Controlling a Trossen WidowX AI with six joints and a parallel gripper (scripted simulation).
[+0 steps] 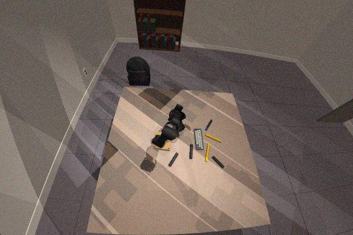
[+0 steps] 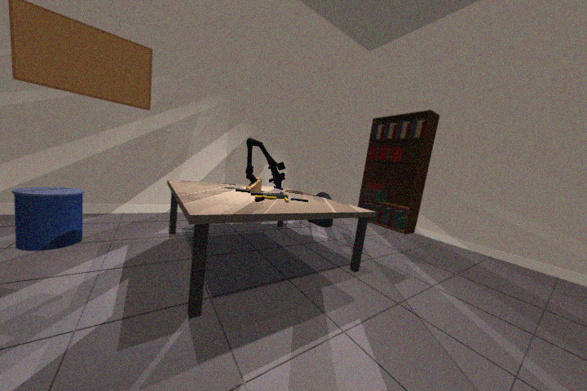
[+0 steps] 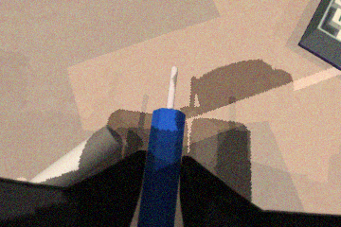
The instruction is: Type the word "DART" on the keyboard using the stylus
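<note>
Right now the white pen is 6 cm behind my gripper tip, 5 cm to the left of it and 4 cm below it. Round my gripper tip: yellow pencil (33 cm ahead, 10 cm to the right, 5 cm below); blue stylus (1 cm ahead, 1 cm to the left).
</note>
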